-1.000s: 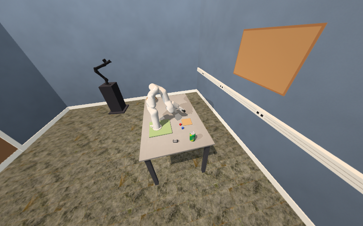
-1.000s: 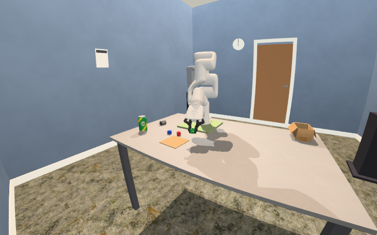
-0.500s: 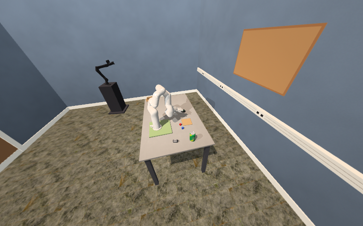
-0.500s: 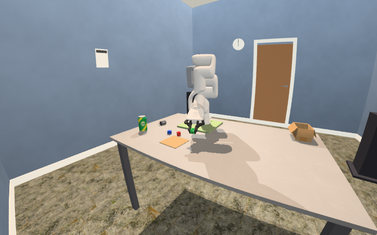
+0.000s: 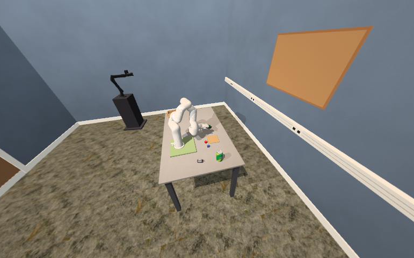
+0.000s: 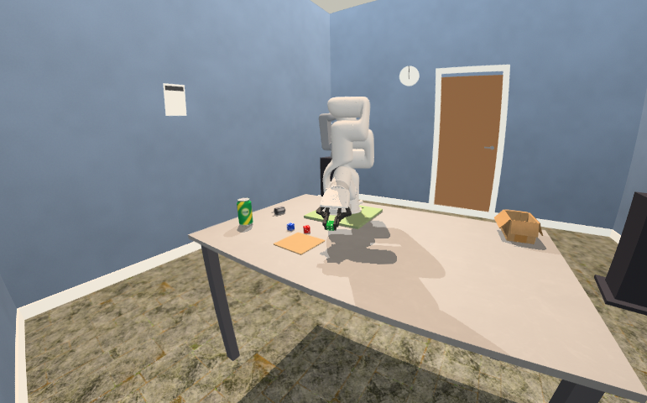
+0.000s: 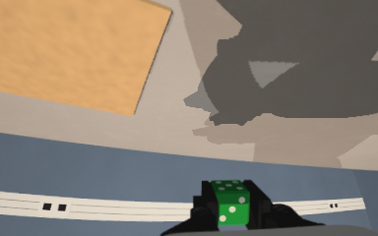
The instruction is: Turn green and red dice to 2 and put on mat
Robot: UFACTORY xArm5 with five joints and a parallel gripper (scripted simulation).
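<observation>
Right now my hand is 3 cm short of the mat, 14 cm to the left of it and 10 cm above it. The rest, counted from my hand: blue die: 4 cm behind, 27 cm to the right, 9 cm below; green die: 1 cm ahead, 1 cm below; red die: 7 cm behind, 19 cm to the right, 9 cm below.
</observation>
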